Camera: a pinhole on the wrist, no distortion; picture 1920 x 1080 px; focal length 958.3 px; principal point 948.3 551.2 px. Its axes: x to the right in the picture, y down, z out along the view. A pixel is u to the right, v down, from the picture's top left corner.
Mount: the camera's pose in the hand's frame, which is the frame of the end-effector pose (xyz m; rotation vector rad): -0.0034 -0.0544 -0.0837 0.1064 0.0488 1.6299
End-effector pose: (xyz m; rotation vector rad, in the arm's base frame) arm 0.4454 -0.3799 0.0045 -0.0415 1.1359 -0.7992
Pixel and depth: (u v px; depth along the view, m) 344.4 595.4 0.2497
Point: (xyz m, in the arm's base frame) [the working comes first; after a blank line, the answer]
In the camera's frame: -0.1574 0.0115 0.2497

0.4591 -0.6084 0.1529
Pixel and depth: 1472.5 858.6 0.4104
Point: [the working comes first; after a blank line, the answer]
In the camera's frame: 0.2245 0.1316 0.4104

0.7897 -0.3330 0.1838
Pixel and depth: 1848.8 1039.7 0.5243
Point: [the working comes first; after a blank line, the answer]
In the camera's frame: 0.4927 0.2673 0.5243

1.0159 -0.1144 0.2497
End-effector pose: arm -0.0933 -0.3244 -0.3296 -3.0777 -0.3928 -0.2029
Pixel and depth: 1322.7 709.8 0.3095
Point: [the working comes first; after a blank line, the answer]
In the camera's frame: 0.1209 0.0512 0.3095

-0.0803 -0.3717 -0.5662
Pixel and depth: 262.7 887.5 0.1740
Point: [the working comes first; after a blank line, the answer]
In the camera's frame: -0.1245 0.0611 0.1740

-0.1674 -0.1478 -0.4215
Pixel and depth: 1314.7 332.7 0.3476
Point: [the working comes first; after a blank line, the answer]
In the camera's frame: 0.1329 -0.0793 0.3476

0.0550 -0.3558 -0.5743
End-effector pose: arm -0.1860 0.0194 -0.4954 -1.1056 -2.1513 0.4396
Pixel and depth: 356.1 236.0 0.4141
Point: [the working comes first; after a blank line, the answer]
In the camera's frame: -0.2559 -0.1362 0.4141

-0.6608 -0.0102 -0.4607
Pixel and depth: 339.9 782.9 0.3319
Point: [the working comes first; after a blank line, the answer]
In the camera's frame: -0.2107 0.0802 0.3319

-0.5056 -0.1738 -0.5300
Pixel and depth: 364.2 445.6 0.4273
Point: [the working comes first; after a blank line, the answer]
In the camera's frame: -0.2604 -0.0471 0.4273

-0.6457 -0.0868 -0.5059
